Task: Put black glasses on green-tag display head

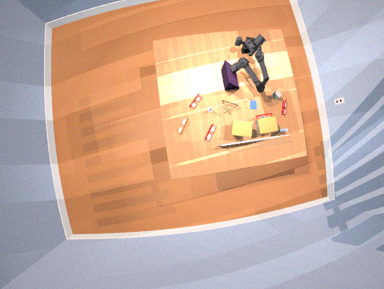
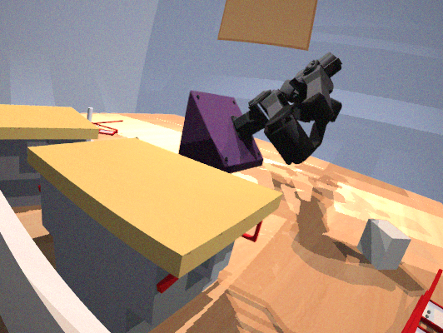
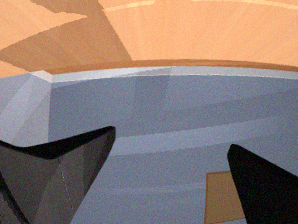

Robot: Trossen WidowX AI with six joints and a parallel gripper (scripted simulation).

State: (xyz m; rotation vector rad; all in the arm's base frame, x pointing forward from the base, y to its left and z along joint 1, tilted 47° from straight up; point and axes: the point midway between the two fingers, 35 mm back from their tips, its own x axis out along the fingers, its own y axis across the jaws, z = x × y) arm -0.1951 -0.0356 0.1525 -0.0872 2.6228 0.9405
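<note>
My gripper tip is 58 cm short of the grey cylinder, 27 cm to the left of it and 15 cm above it. Round my gripper tip: display head: 70 cm ahead, 19 cm to the left, 12 cm below; then white cube: 43 cm ahead, 35 cm to the left, 15 cm below; then blue card: 53 cm ahead, 17 cm below, 13 cm to the left.
</note>
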